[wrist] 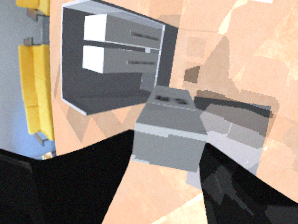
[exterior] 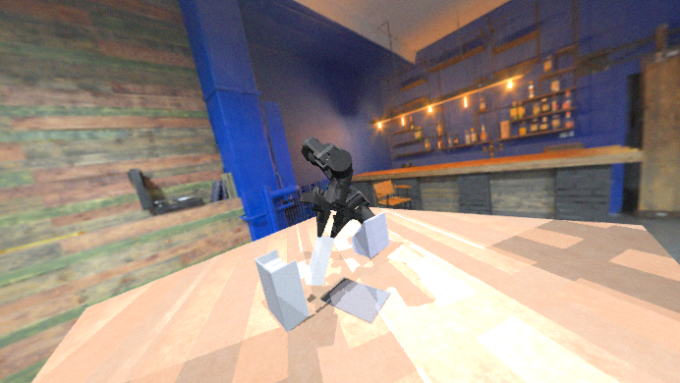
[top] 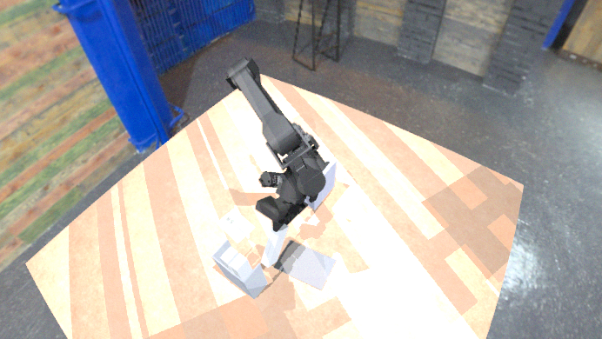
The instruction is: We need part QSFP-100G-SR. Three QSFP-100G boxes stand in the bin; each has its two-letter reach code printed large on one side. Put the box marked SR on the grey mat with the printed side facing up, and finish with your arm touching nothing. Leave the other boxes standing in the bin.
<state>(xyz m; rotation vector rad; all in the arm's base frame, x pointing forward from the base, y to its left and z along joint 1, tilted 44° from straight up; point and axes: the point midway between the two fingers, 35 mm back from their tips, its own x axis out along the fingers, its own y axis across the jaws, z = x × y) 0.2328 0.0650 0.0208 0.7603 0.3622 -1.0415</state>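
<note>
Right now the SR box is 30 mm ahead of my gripper tip, 10 mm to the right of it and 50 mm below it. From my gripper tip the other things lie so: grey mat: 70 mm to the left, 150 mm below; flat white item: 180 mm to the right, 150 mm below.
</note>
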